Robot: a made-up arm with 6 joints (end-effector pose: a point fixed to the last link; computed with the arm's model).
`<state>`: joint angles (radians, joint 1 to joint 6).
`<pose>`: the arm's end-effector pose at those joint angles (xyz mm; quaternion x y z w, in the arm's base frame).
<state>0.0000 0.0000 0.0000 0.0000 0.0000 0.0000</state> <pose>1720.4 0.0 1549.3 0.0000 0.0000 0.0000 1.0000</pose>
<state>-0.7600 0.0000 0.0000 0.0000 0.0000 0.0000</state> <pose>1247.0 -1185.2 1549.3 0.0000 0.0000 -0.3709 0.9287</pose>
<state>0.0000 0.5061 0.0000 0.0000 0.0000 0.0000</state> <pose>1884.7 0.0 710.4 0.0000 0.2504 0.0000 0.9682</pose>
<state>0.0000 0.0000 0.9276 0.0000 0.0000 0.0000</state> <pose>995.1 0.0 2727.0 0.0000 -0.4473 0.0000 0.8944</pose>
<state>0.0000 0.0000 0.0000 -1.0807 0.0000 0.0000</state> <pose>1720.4 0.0 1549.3 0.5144 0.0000 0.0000 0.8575</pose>
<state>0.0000 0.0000 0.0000 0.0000 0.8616 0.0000</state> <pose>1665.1 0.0 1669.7 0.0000 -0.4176 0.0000 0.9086</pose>
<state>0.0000 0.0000 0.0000 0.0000 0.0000 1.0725</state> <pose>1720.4 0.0 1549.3 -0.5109 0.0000 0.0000 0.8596</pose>
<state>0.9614 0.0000 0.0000 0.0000 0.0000 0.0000</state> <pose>984.7 1410.7 1549.3 0.0000 0.0000 0.4624 0.8867</pose>
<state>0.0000 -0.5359 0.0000 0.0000 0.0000 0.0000</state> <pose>1128.1 0.0 2232.3 0.0000 -0.2648 0.0000 0.9643</pose>
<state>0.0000 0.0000 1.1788 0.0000 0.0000 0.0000</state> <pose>642.9 0.0 2888.2 0.0000 -0.5559 0.0000 0.8313</pose>
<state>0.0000 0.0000 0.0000 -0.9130 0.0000 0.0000</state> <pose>1720.4 0.0 1549.3 0.4408 0.0000 0.0000 0.8976</pose>
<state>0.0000 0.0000 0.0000 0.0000 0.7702 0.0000</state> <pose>1675.6 0.0 1659.7 0.0000 -0.3757 0.0000 0.9268</pose>
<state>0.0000 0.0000 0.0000 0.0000 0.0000 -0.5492</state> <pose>1720.4 0.0 1549.3 0.2712 0.0000 0.0000 0.9625</pose>
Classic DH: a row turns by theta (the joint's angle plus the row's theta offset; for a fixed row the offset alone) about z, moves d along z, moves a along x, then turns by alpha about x. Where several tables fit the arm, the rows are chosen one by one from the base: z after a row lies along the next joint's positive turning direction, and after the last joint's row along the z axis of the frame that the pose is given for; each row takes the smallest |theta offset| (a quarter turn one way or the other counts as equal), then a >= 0, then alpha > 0; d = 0 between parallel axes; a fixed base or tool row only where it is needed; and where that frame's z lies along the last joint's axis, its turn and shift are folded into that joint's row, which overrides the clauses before.
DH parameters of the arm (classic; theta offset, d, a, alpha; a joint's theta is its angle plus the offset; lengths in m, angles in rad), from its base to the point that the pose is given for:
joint 1: 0 0.8122 0.1805 -1.5708
joint 2: -1.5708 0 0.6009 3.1416
joint 3: 0 0 0.1362 -1.5708
joint 4: 0 -1.3813 0 1.5708
joint 5: 0 0 0 -1.5708
joint 6: 1.5708 -0.1586 0 1.5708
tool (fixed): -1.5708 0 0 0

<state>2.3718 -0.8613 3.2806 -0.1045 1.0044 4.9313</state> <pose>613.4 -575.0 -176.0 -0.1608 0.6331 0.4670 0.5960</pose>
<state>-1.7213 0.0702 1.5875 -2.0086 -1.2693 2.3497</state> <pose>120.8 -118.3 2848.7 -0.8833 -0.1873 -0.0911 0.4200</pose>
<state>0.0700 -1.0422 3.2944 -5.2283 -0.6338 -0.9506</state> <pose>-800.9 -138.1 -321.5 -0.2756 0.8697 -0.0929 0.3987</pose>
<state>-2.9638 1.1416 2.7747 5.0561 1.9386 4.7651</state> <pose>-476.1 56.0 2372.4 -0.6113 -0.3484 0.5593 0.4383</pose>
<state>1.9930 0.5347 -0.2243 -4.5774 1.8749 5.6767</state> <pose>-765.4 1338.0 495.4 -0.0887 0.0739 -0.9290 0.3515</pose>
